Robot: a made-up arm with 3 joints.
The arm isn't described. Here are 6 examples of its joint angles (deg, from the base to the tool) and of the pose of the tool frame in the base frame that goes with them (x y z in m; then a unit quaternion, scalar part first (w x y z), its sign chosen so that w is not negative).
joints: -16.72 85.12 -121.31
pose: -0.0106 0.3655 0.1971 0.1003 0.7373 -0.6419 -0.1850
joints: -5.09 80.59 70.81
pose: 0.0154 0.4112 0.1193 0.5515 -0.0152 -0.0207 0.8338
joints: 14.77 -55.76 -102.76
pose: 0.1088 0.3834 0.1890 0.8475 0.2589 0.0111 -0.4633
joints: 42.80 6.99 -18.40
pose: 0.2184 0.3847 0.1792 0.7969 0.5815 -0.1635 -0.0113
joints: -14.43 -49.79 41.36
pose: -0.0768 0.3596 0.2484 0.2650 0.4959 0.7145 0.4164
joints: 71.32 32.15 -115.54
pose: 0.2938 0.2147 0.1699 0.2763 0.1015 -0.7543 -0.5869
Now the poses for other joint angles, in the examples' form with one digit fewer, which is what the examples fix.
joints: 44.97 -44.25 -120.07
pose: 0.224 0.312 0.181 0.647 0.142 -0.191 -0.725
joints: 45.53 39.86 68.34
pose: 0.192 0.369 0.136 0.758 0.322 0.165 0.542
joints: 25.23 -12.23 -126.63
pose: 0.155 0.352 0.187 0.621 0.261 -0.431 -0.600
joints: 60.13 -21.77 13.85
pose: 0.260 0.339 0.201 0.675 0.732 0.091 0.001
